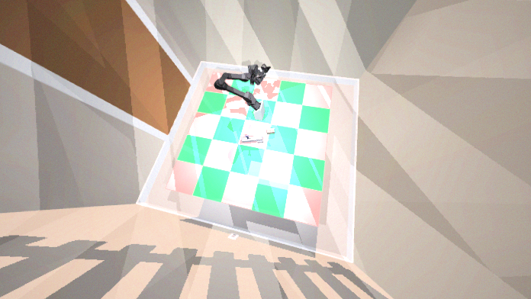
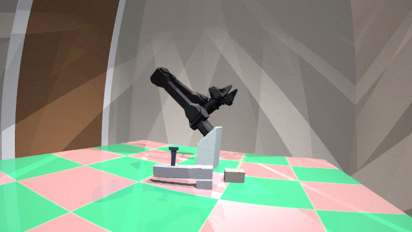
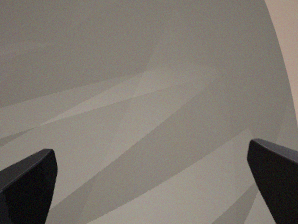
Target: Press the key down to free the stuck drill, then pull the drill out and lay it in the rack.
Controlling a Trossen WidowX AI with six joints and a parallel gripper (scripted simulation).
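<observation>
Now: gripper tip 460 mm short of the key, 290 mm above it and 80 mm to the left of it. From my gripper tip the other things lie so: rack: 360 mm below, 320 mm ahead, 90 mm to the left; drill: 440 mm ahead, 330 mm below, 30 mm to the right.
</observation>
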